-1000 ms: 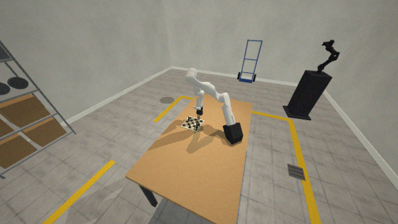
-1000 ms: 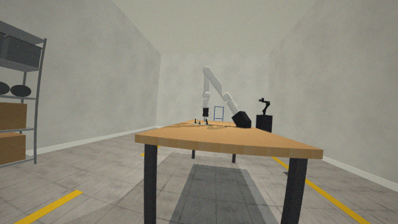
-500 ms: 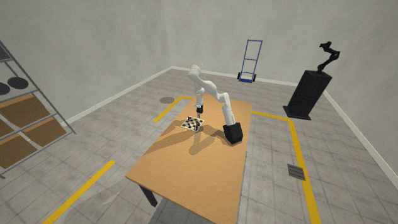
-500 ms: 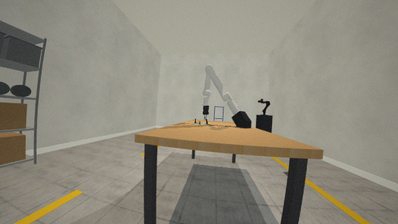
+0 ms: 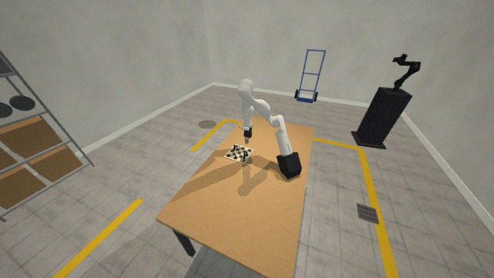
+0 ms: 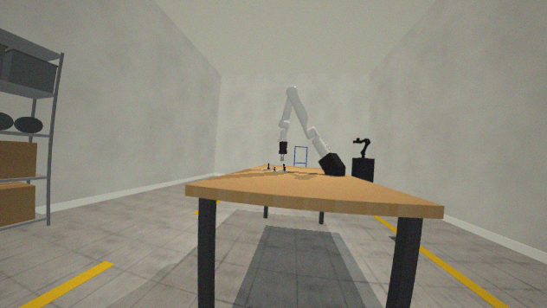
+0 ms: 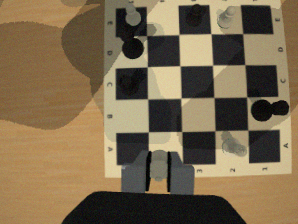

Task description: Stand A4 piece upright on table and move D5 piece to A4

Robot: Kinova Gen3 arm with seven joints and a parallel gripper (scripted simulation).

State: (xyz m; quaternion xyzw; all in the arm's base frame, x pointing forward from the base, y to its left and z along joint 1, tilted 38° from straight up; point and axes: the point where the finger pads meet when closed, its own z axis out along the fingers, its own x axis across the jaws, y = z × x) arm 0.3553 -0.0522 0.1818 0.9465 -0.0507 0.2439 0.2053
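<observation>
Now: hand 120 mm short of the black piece, 20 mm to the right of it and 70 mm above it. Also, from my hand: small chessboard: 60 mm ahead, 70 mm to the left, 100 mm below.
</observation>
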